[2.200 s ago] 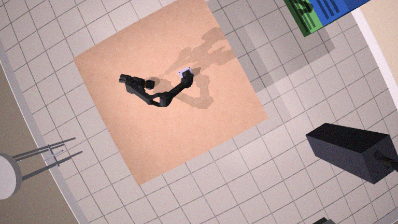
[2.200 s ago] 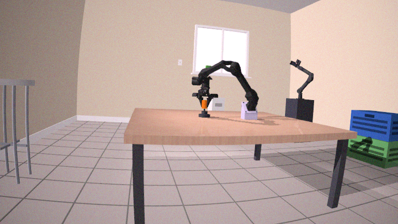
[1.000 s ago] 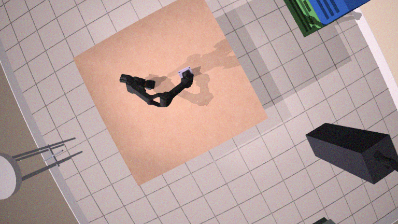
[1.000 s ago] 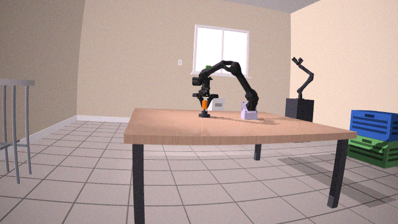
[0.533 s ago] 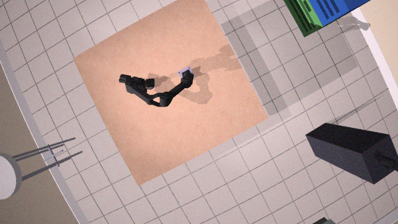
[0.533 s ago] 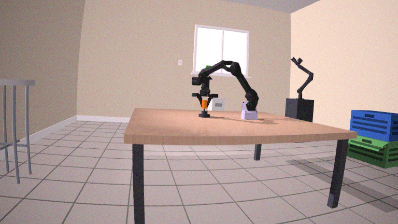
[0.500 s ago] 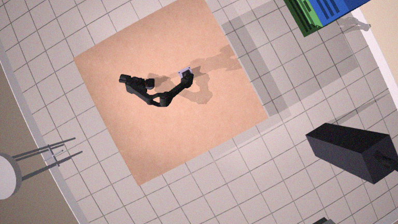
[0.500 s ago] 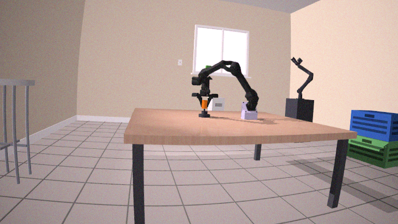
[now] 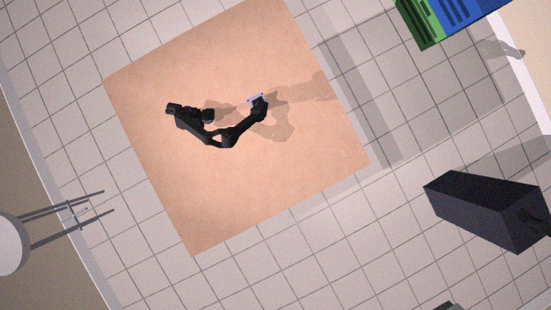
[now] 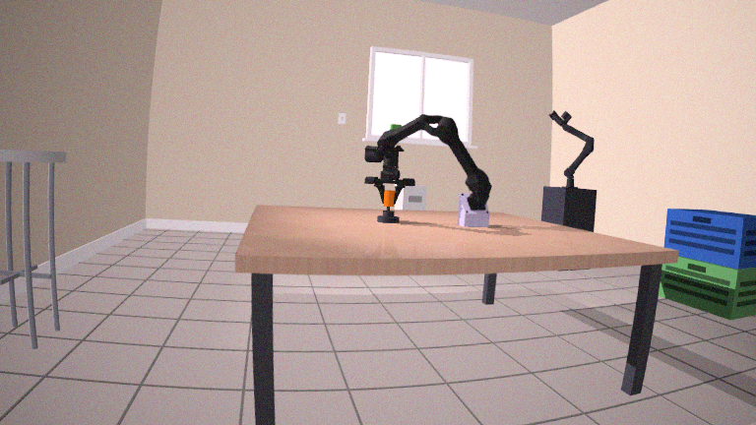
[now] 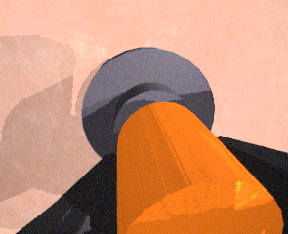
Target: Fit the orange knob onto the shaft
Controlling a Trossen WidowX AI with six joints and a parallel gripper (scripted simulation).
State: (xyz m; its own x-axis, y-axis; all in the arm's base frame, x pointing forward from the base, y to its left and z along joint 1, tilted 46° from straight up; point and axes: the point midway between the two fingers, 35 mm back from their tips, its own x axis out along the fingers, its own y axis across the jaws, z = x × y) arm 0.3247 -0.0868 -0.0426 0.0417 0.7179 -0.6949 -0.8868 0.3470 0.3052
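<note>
Right now the orange knob is 2 cm above my gripper tip. The rest, counted from my gripper tip: round pedestal: 4 cm below.
</note>
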